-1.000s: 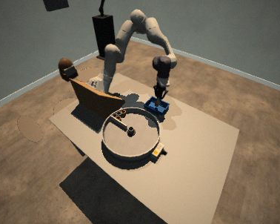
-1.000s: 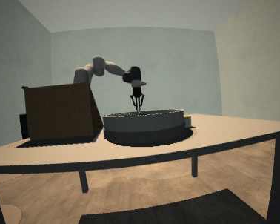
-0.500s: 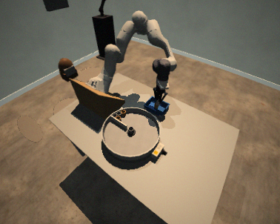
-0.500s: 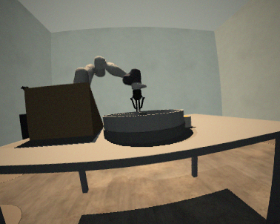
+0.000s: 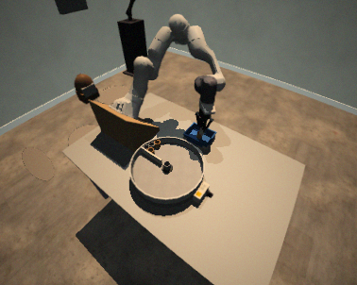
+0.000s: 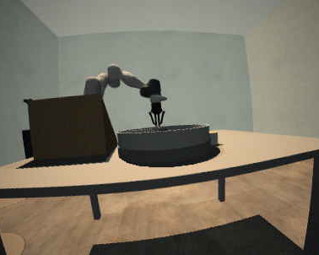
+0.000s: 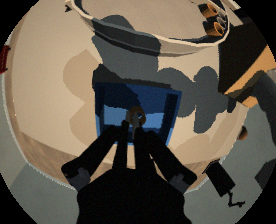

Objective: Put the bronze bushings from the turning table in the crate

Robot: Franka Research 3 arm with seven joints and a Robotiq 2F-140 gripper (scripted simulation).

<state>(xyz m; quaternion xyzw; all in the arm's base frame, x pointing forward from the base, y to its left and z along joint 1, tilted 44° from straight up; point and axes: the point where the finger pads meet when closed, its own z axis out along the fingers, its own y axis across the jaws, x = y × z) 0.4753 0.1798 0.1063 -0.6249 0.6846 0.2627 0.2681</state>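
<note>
Right now the blue crate is 50 mm below my hand and 10 mm behind it. From my hand the other things lie so: round grey turning table 360 mm to the right, 40 mm behind, 20 mm below.
</note>
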